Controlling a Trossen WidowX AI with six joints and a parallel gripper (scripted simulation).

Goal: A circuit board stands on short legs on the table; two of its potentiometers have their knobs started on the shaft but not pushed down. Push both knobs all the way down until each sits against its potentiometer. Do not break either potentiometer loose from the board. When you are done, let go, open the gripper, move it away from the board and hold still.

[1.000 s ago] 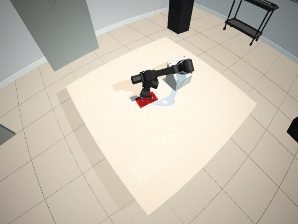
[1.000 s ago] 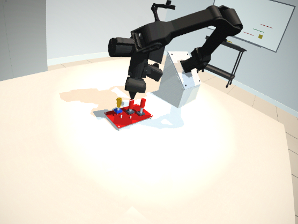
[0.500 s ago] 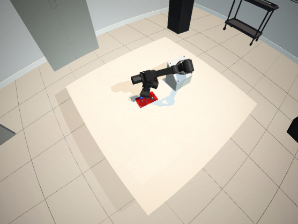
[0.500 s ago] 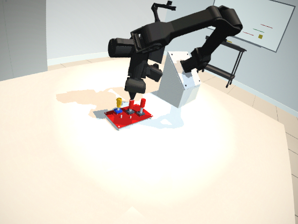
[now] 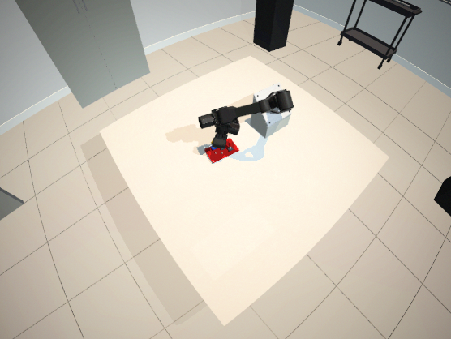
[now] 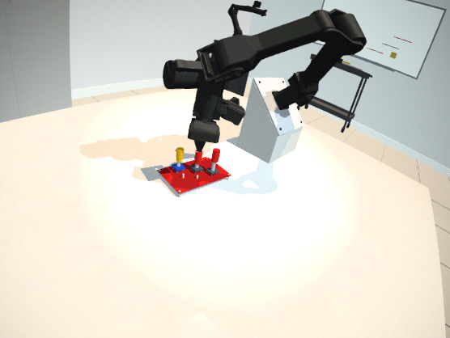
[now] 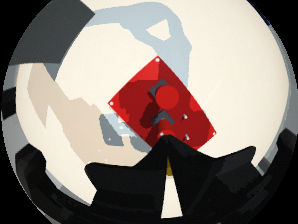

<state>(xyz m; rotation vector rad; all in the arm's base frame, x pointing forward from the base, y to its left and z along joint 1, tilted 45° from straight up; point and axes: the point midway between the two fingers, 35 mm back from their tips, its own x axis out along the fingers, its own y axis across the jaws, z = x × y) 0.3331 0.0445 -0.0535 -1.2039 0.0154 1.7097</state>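
My gripper tip is 10 mm above the red knob. From my gripper tip the other things lie so: yellow knob 40 mm ahead, 30 mm to the right, 10 mm below.
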